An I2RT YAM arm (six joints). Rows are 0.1 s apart.
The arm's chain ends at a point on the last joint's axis. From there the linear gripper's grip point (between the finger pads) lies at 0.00 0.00 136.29 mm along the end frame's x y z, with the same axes.
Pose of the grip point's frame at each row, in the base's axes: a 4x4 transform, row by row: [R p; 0 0 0 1], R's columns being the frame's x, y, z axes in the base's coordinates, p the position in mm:
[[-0.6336, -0.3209, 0.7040, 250.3], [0.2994, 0.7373, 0.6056, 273.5], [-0.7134, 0.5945, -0.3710, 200.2], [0, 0, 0, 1]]
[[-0.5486, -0.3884, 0.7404, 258.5], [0.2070, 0.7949, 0.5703, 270.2], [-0.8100, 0.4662, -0.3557, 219.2], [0, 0, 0, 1]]
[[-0.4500, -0.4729, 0.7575, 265.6], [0.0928, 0.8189, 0.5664, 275.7], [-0.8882, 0.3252, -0.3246, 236.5], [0, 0, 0, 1]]
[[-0.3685, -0.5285, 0.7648, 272.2], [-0.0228, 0.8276, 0.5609, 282.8], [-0.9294, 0.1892, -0.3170, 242.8], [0, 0, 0, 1]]
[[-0.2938, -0.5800, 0.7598, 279.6], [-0.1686, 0.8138, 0.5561, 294.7], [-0.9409, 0.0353, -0.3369, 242.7], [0, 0, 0, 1]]
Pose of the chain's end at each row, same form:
[[-0.6336, -0.3209, 0.7040, 154.4], [0.2994, 0.7373, 0.6056, 191.0], [-0.7134, 0.5945, -0.3710, 250.8], [0, 0, 0, 1]]
[[-0.5486, -0.3884, 0.7404, 157.6], [0.2070, 0.7949, 0.5703, 192.5], [-0.8100, 0.4662, -0.3557, 267.7], [0, 0, 0, 1]]
[[-0.4500, -0.4729, 0.7575, 162.4], [0.0928, 0.8189, 0.5664, 198.5], [-0.8882, 0.3252, -0.3246, 280.7], [0, 0, 0, 1]]
[[-0.3685, -0.5285, 0.7648, 168.0], [-0.0228, 0.8276, 0.5609, 206.4], [-0.9294, 0.1892, -0.3170, 286.0], [0, 0, 0, 1]]
[[-0.2938, -0.5800, 0.7598, 176.0], [-0.1686, 0.8138, 0.5561, 218.9], [-0.9409, 0.0353, -0.3369, 288.6], [0, 0, 0, 1]]

